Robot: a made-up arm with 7 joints.
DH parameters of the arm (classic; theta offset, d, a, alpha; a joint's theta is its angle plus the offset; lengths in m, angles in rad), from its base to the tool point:
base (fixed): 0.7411 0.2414 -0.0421 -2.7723
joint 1: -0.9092 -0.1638 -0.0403 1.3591
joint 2: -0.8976 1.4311 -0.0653 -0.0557
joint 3: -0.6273 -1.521 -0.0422 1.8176
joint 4: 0 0.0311 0.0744 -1.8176
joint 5: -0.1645 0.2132 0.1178 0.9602
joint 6: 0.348 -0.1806 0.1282 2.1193
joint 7: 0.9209 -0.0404 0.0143 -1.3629
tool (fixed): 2.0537 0.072 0 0
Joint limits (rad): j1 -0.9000..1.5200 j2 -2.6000..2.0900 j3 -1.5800..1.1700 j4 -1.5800..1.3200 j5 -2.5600..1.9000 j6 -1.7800..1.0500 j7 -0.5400..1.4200
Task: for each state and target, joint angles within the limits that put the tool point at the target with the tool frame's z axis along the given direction. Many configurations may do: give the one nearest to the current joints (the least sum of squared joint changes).
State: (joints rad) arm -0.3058 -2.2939 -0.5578 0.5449 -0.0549 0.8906 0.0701
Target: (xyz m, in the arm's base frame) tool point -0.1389 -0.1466 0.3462 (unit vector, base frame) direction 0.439 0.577 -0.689
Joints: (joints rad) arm 0.1668 -2.5625 -0.3167 0.4185 0.5271 1.0500 0.2883
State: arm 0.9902 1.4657 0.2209 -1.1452 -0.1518 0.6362 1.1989
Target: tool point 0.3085 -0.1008 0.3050 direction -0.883 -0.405 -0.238
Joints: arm 0.6395 1.5850 -0.1692 -1.3092 -0.1062 0.1955 1.1620
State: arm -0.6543 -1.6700 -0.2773 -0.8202 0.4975 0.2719 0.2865
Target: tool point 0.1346 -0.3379 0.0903 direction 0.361 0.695 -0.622
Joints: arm -0.0130 -1.5752 -0.9249 -0.8593 0.1511 0.6643 -0.5400
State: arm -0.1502 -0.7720 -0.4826 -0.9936 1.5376 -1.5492 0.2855
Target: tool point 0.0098 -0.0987 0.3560 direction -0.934 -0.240 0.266
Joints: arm 0.4402 -0.4662 0.1026 -1.0833 1.8285 -1.7149 0.6267
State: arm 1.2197 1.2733 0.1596 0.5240 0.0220 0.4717 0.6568
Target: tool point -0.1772 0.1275 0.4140 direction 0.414 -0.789 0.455
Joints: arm 1.5200 0.5931 -0.1756 1.2201 -0.3602 0.6516 0.7834
